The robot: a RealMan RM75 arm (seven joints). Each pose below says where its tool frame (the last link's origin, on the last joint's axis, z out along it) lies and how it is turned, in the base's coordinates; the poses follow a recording.
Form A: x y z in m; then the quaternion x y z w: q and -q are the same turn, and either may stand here.
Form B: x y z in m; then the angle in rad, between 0 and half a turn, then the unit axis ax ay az. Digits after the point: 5 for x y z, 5 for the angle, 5 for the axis.
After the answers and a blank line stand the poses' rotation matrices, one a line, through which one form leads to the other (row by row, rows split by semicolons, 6 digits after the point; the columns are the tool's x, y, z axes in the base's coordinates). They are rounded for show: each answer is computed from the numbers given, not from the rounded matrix.
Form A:
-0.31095 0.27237 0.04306 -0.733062 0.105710 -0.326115 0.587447
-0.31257 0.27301 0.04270 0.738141 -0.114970 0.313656 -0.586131
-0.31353 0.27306 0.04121 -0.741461 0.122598 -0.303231 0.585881
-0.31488 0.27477 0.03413 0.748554 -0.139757 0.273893 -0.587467
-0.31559 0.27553 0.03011 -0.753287 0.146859 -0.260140 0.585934
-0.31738 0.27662 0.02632 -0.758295 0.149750 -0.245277 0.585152
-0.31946 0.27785 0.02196 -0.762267 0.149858 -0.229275 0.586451
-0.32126 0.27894 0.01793 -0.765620 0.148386 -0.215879 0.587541
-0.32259 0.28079 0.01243 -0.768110 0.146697 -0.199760 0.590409
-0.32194 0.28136 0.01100 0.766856 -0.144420 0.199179 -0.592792
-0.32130 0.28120 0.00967 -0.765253 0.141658 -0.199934 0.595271
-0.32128 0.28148 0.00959 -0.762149 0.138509 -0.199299 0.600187
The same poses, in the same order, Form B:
-0.31095 0.27237 0.04306 1.88579 -0.90584 0.13063 -0.40298
-0.31257 0.27301 0.04270 1.88904 -0.91104 0.14190 -0.38713
-0.31353 0.27306 0.04121 1.88966 -0.91494 0.15128 -0.37418
-0.31488 0.27477 0.03413 1.88574 -0.92500 0.17270 -0.33845
-0.31559 0.27553 0.03011 1.88953 -0.92957 0.18123 -0.32102
-0.31738 0.27662 0.02632 1.89146 -0.93510 0.18467 -0.30247
-0.31946 0.27785 0.02196 1.88825 -0.94109 0.18501 -0.28306
-0.32126 0.27894 0.01793 1.88556 -0.94615 0.18337 -0.26678
-0.32259 0.28079 0.01243 1.87846 -0.95169 0.18176 -0.24750
-0.32194 0.28136 0.01100 1.87255 -0.95220 0.17932 -0.24732
-0.32130 0.28120 0.00967 1.86639 -0.95237 0.17630 -0.24882
-0.32128 0.28148 0.00959 1.85412 -0.95285 0.17317 -0.24917

0.764949 0.228167 0.602323; -0.538135 -0.287462 0.792323; 0.353927 -0.930218 -0.097110
0.776804 0.197959 0.597820; -0.537415 -0.286465 0.793173; 0.328270 -0.937417 -0.116141
0.786041 0.173511 0.593323; -0.537118 -0.283427 0.794465; 0.306012 -0.943167 -0.129589
0.810901 0.112575 0.574253; -0.531038 -0.270701 0.802945; 0.245842 -0.956059 -0.159730
0.821519 0.083596 0.564019; -0.526104 -0.270228 0.806345; 0.219821 -0.959160 -0.178017
0.834828 0.059939 0.547238; -0.514158 -0.270344 0.813975; 0.196732 -0.960896 -0.194873
0.849951 0.040453 0.525306; -0.497381 -0.267236 0.825347; 0.173769 -0.962782 -0.207017
0.862756 0.026461 0.504928; -0.480890 -0.265555 0.835599; 0.156197 -0.963733 -0.216384
0.877152 0.010521 0.480098; -0.461239 -0.259794 0.848390; 0.133653 -0.965607 -0.223026
0.878941 0.014645 0.476705; -0.457642 -0.255481 0.851641; 0.134261 -0.966703 -0.217851
0.879919 0.021221 0.474650; -0.454838 -0.251171 0.854421; 0.137350 -0.967710 -0.211358
0.882190 0.028104 0.470053; -0.450362 -0.241182 0.859654; 0.137528 -0.970073 -0.200111

